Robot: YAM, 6 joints.
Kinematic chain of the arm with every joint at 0, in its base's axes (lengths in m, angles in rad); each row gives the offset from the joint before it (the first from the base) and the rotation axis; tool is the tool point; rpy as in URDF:
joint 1: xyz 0 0 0.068 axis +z
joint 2: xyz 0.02 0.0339 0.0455 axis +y
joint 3: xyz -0.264 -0.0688 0 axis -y
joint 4: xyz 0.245 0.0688 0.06 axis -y
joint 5: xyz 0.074 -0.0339 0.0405 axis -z
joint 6: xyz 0.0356 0 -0.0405 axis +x
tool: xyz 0 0 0 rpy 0 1.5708 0
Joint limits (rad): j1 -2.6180..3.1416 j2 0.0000..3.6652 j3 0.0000..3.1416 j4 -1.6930..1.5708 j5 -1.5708..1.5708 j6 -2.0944..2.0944
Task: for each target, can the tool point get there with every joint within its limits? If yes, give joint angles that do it. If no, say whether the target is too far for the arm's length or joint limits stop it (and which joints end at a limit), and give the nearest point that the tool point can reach.
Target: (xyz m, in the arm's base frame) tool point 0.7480 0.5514 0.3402
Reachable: no: too far | nearest point 0.5049 0.3722 0.2649 | short by 0.311 m
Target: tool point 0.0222 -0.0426 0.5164
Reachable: yes | joints 2.3049 0.3853 1.0514 0.6930 -0.3464 1.3518
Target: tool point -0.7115 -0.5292 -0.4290
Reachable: no: too far | nearest point -0.4437 -0.3300 -0.2143 | short by 0.397 m
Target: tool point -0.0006 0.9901 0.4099
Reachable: no: too far | nearest point -0.0004 0.6185 0.2964 | short by 0.389 m
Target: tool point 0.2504 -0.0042 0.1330
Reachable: yes | joints -0.0142 1.6647 0.8641 -0.8432 0.0177 -1.4247
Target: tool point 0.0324 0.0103 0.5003
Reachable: yes | joints 2.6082 0.5341 0.9532 1.3015 0.7912 1.3803
